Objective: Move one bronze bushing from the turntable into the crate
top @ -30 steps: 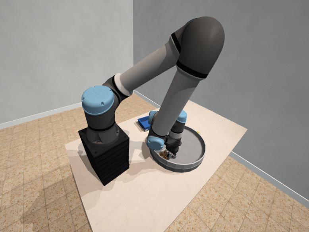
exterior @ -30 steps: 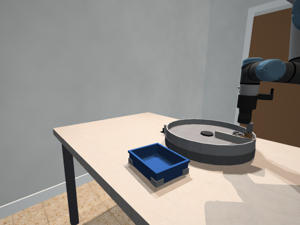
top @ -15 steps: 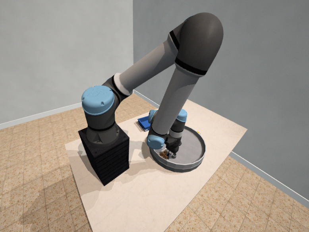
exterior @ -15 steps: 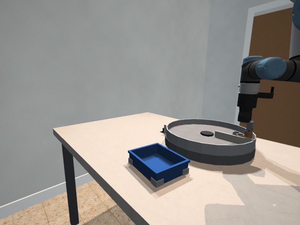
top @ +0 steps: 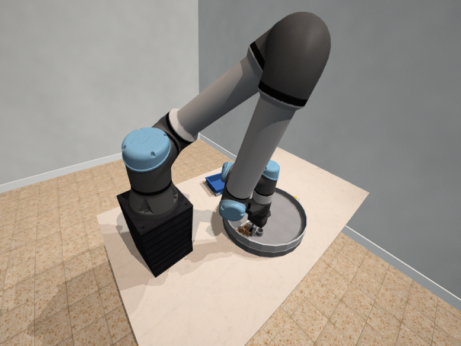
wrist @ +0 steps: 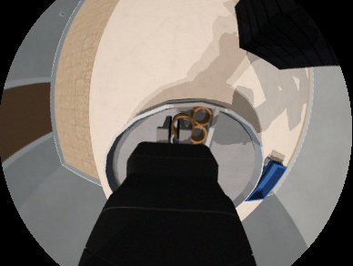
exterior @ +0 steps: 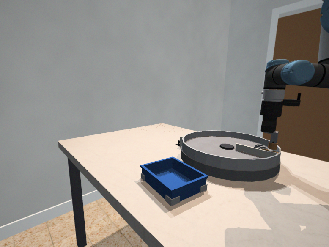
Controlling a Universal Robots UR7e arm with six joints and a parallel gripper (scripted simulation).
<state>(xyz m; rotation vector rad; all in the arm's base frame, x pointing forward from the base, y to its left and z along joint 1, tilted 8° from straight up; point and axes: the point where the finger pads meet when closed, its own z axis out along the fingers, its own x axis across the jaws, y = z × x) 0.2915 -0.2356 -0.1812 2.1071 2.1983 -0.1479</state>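
Right now the blue crate is 400 mm to the left of my hand, 220 mm ahead of it and 80 mm below it. Also, from my hand: round grey turntable: 180 mm ahead, 50 mm to the left, 50 mm below.
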